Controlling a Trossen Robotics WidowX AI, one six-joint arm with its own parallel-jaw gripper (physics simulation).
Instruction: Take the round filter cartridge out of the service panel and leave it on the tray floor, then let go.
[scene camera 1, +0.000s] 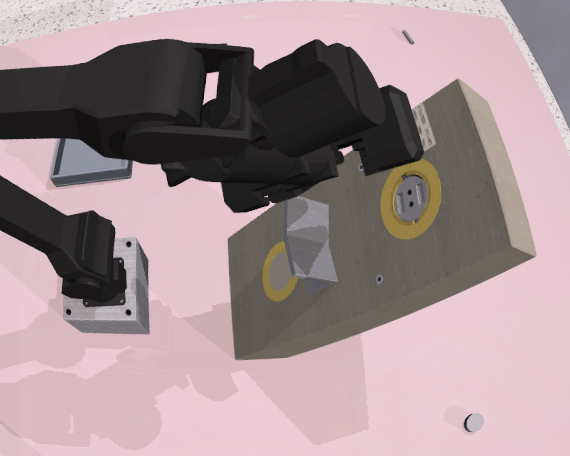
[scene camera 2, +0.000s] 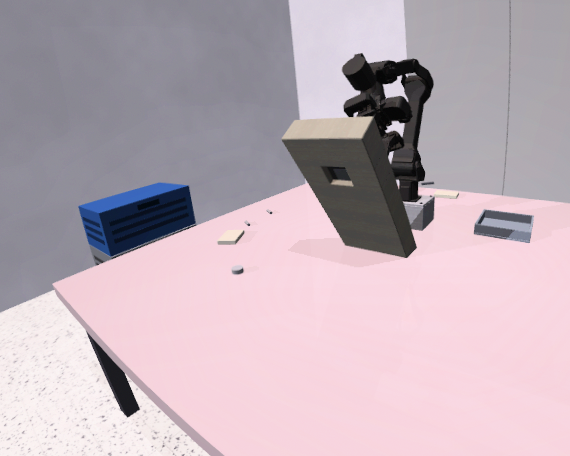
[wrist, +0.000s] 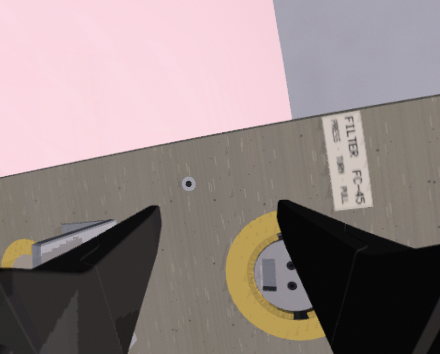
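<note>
The round grey filter cartridge (scene camera 1: 411, 198) (wrist: 279, 281) sits in a yellow ring (scene camera 1: 387, 200) (wrist: 240, 275) on the tilted service panel (scene camera 1: 350, 235) (scene camera 2: 345, 210) (wrist: 200, 285). It has two raised tabs and two dark holes. My gripper (scene camera 1: 317, 187) (wrist: 219, 211) is open and empty above the panel face. In the wrist view the right finger covers the cartridge's right part, and the left finger is over the side with the bent plate. The grey tray (scene camera 1: 95, 176) (scene camera 2: 500, 234) stands near the robot base; the arm hides part of it in scene camera 1's view.
A bent metal plate (scene camera 1: 312, 240) (wrist: 55, 245) sticks out from the panel beside a smaller yellow ring (scene camera 1: 266, 277) (wrist: 12, 250). A label (scene camera 1: 425, 127) (wrist: 347, 160) is near the panel's edge. A small grey puck (scene camera 1: 474, 423) (scene camera 2: 237, 270) and a flat beige block (scene camera 2: 231, 237) lie on the table.
</note>
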